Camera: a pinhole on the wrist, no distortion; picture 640 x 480 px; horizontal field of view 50.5 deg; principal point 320.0 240.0 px. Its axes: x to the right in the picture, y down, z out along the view. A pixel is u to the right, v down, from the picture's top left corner.
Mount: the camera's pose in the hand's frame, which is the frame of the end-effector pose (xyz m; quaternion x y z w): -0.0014 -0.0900 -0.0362 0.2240 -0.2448 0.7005 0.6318
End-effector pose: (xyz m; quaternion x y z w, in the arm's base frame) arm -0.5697 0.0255 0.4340 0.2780 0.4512 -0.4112 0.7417
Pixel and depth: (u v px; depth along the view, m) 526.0 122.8 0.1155
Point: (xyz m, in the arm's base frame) -0.6468 -0.1080 0.4484
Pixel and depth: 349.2 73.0 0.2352
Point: -0.6796 -0.2316 0.4430
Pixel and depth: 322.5 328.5 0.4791
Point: -0.7767 -0.4143 0.6198
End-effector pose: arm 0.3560 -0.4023 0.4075 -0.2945 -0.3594 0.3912 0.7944
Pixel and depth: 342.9 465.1 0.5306
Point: 0.1495 -0.6983 0.8791
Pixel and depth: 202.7 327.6 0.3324
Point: 0.3339 -0.5786 0.7592
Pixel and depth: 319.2 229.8 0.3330
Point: 0.3014 -0.5116 0.7598
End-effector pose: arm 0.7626 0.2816 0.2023 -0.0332 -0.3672 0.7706 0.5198
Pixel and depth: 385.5 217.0 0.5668
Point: 0.8763 0.1355 0.7690
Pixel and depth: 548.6 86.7 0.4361
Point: 0.7378 0.1832 0.6669
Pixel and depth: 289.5 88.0 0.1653
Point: 0.8590 0.3014 0.3981
